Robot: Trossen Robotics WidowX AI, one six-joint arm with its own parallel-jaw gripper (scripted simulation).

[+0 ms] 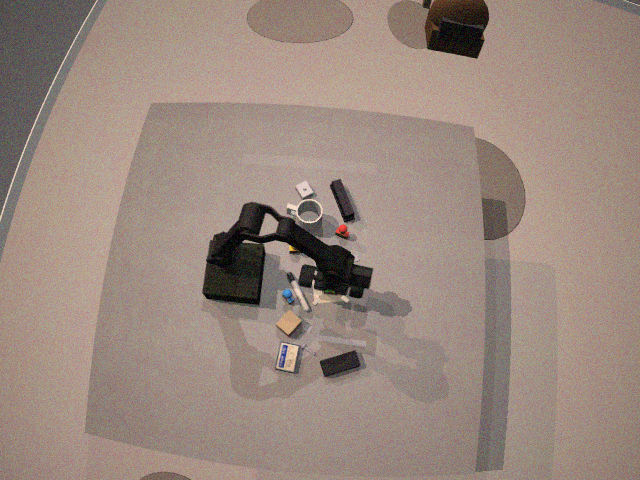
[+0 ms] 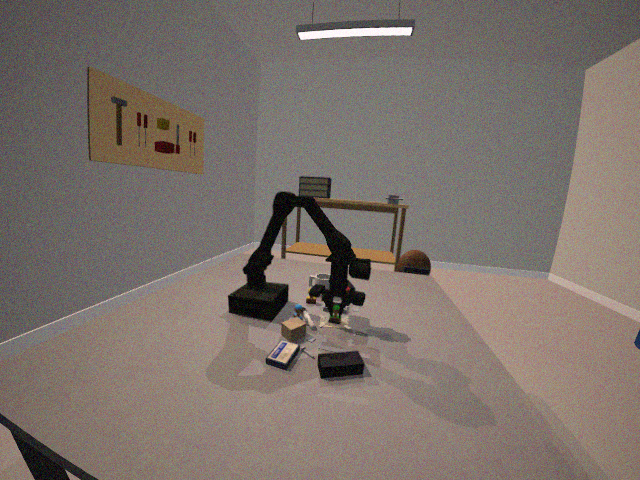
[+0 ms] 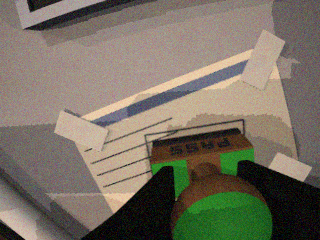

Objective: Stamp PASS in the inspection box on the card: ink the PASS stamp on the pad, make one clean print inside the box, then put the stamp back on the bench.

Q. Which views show the gripper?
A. Image 1, image 2 and image 3: all of them.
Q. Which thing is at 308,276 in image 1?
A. The gripper.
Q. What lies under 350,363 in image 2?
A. A black box.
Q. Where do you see an inspection card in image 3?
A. At 244,91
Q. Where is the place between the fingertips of the gripper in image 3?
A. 205,174
